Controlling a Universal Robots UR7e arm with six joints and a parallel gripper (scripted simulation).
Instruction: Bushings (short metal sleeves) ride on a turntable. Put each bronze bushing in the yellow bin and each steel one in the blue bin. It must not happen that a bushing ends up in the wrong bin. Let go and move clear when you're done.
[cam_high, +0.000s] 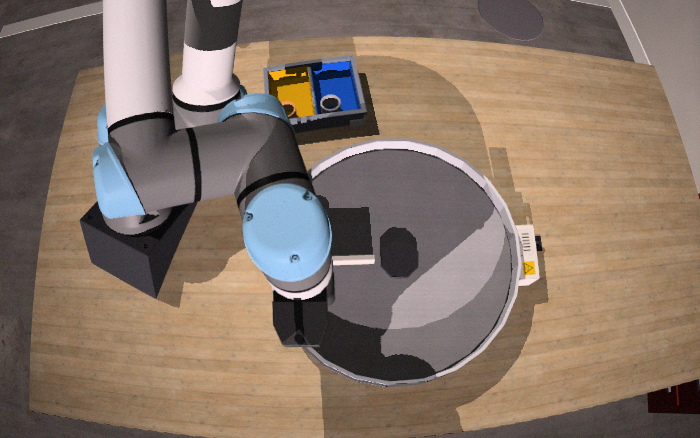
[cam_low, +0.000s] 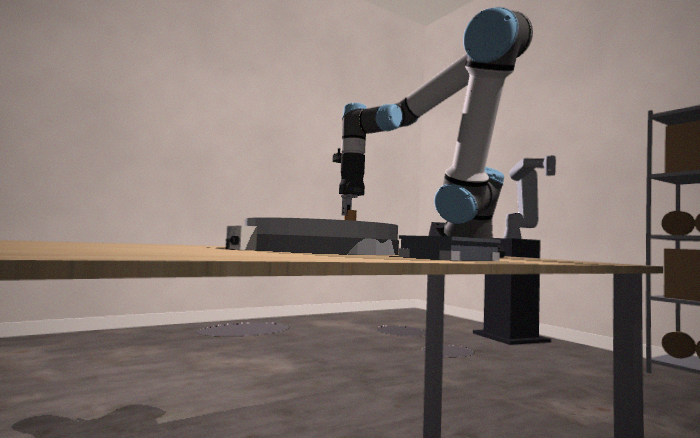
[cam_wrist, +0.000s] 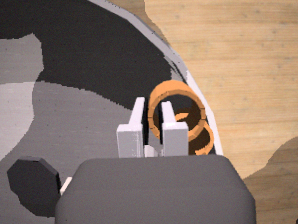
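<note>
My hand is 70 mm past the bin, 440 mm to the right of it and 110 mm above it. Round my hand: turntable: 120 mm ahead, 120 mm to the left, 80 mm below.
</note>
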